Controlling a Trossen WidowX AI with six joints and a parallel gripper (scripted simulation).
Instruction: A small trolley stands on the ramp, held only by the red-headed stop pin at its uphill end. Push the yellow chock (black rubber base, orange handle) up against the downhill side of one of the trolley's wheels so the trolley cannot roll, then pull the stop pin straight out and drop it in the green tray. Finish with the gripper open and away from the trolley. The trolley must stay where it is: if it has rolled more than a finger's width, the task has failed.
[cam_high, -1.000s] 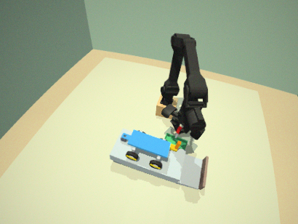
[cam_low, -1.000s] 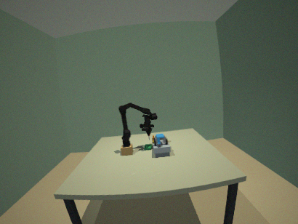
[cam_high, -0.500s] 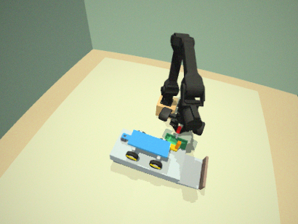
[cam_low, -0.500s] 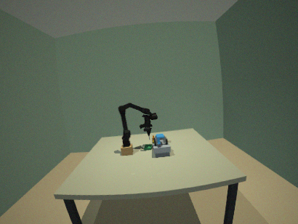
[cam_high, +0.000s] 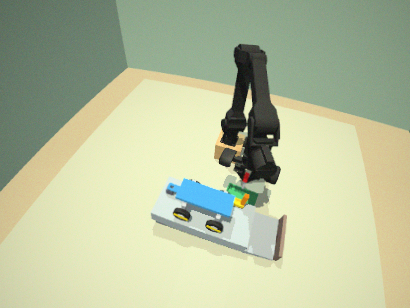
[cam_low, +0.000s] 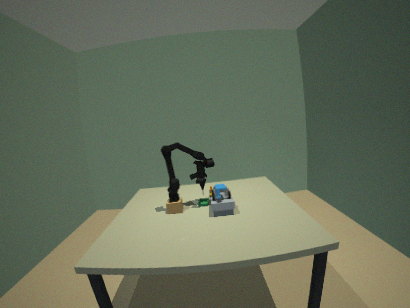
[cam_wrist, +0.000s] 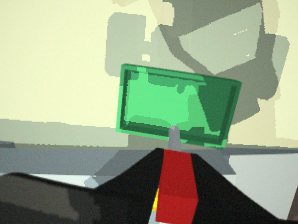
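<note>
The green tray lies 12 cm below my gripper tip. The rest, counted from my gripper tip: brown end stop 17 cm to the left, 12 cm ahead, 9 cm below; then blue trolley 13 cm ahead, 10 cm to the right; then red-headed stop pin right at my gripper tip.
</note>
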